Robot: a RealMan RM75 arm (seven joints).
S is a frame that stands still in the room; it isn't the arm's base.
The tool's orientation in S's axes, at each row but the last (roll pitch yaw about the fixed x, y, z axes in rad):
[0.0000 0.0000 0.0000]
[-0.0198 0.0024 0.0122]
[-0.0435 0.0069 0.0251]
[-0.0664 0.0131 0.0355]
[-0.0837 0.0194 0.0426]
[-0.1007 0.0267 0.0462]
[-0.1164 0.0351 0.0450]
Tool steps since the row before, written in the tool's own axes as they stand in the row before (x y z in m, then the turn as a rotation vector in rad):
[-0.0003 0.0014 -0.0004 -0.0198 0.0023 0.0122]
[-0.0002 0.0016 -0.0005 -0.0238 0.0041 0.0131]
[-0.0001 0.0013 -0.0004 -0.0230 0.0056 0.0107]
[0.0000 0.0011 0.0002 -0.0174 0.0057 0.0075]
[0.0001 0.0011 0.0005 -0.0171 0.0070 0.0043]
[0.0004 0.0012 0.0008 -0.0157 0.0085 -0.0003]
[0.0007 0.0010 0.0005 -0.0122 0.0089 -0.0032]
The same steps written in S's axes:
[-0.0003 0.0014 -0.0004 -0.0198 0.0023 0.0122]
[-0.0002 0.0016 -0.0005 -0.0238 0.0041 0.0131]
[-0.0001 0.0013 -0.0005 -0.0231 0.0055 0.0106]
[0.0000 0.0011 0.0001 -0.0175 0.0056 0.0073]
[0.0001 0.0011 0.0004 -0.0173 0.0066 0.0040]
[0.0004 0.0013 0.0007 -0.0161 0.0077 -0.0007]
[0.0007 0.0011 0.0004 -0.0127 0.0079 -0.0038]

